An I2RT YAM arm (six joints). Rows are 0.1 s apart.
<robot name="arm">
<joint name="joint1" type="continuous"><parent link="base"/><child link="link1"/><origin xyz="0.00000 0.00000 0.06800" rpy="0.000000 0.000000 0.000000"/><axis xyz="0 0 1"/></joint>
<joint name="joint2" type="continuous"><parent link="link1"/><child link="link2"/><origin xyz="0.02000 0.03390 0.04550" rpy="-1.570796 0.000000 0.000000"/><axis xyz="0 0 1"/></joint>
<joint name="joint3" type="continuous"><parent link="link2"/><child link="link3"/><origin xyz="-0.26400 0.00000 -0.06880" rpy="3.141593 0.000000 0.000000"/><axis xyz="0 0 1"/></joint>
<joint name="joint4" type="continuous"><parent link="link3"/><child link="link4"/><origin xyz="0.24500 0.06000 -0.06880" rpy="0.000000 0.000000 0.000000"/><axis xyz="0 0 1"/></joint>
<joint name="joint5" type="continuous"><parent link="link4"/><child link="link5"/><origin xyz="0.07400 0.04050 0.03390" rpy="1.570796 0.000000 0.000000"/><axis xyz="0 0 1"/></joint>
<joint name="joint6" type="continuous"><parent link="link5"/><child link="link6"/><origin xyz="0.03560 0.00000 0.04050" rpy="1.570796 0.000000 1.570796"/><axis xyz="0 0 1"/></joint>
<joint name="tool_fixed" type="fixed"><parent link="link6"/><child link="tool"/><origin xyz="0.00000 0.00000 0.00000" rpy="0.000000 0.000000 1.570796"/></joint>
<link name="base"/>
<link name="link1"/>
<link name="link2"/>
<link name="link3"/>
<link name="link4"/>
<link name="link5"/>
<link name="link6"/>
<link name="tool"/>
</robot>
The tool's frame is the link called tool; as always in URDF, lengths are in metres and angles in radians. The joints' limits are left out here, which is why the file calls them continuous.
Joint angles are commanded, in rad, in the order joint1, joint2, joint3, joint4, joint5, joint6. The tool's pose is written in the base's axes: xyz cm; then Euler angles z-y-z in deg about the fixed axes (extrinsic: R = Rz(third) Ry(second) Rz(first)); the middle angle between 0 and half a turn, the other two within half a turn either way. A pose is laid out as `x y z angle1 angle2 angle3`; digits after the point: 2 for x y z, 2 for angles.
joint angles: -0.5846, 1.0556, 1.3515, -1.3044, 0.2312, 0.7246
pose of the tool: 13.29 -9.77 38.01 21.53 145.44 -57.32
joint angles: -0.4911, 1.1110, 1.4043, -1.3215, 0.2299, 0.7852
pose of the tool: 15.15 -9.02 38.53 24.29 146.50 -52.52
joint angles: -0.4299, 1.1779, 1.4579, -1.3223, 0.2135, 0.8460
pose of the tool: 17.20 -8.72 38.88 28.53 147.56 -47.90
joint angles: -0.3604, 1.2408, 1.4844, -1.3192, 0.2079, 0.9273
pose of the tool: 19.34 -8.07 38.48 32.21 149.42 -44.59
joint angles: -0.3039, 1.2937, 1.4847, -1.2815, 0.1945, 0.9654
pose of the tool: 21.48 -7.46 37.62 34.96 150.47 -40.50
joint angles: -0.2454, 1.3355, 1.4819, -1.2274, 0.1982, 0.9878
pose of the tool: 23.43 -6.59 36.92 36.33 149.90 -37.18
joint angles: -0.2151, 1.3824, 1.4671, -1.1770, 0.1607, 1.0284
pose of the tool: 25.27 -6.10 35.65 41.78 151.19 -31.72
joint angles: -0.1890, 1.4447, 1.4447, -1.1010, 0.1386, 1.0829
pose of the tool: 27.53 -5.77 33.80 46.82 152.02 -27.95
